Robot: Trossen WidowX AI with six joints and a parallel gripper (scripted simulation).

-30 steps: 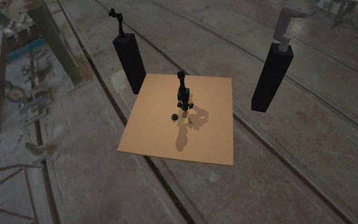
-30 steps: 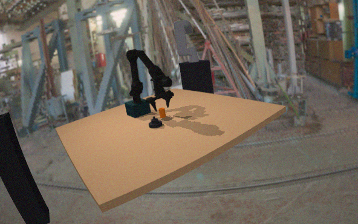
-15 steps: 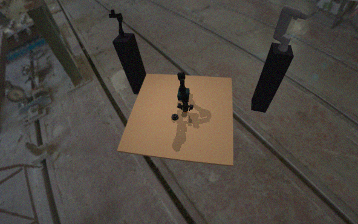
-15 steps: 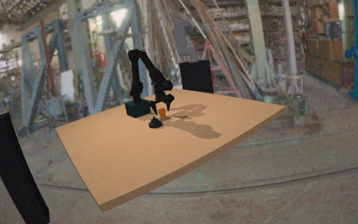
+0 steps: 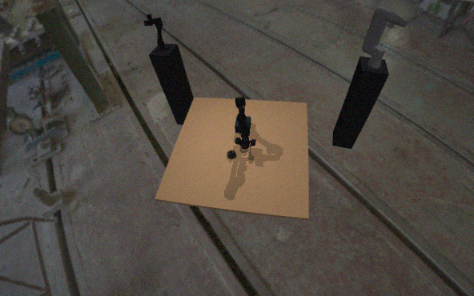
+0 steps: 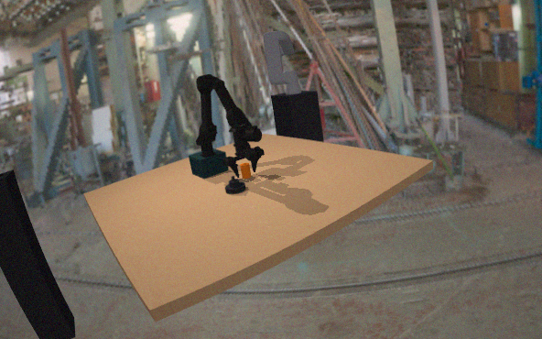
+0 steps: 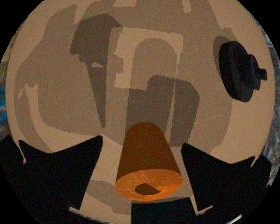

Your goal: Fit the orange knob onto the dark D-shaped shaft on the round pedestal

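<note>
Right now my gripper tip is 11 cm to the left of the pedestal, 11 cm short of it and 2 cm below it. Also, from my gripper tip: orange knob 2 cm above.
</note>
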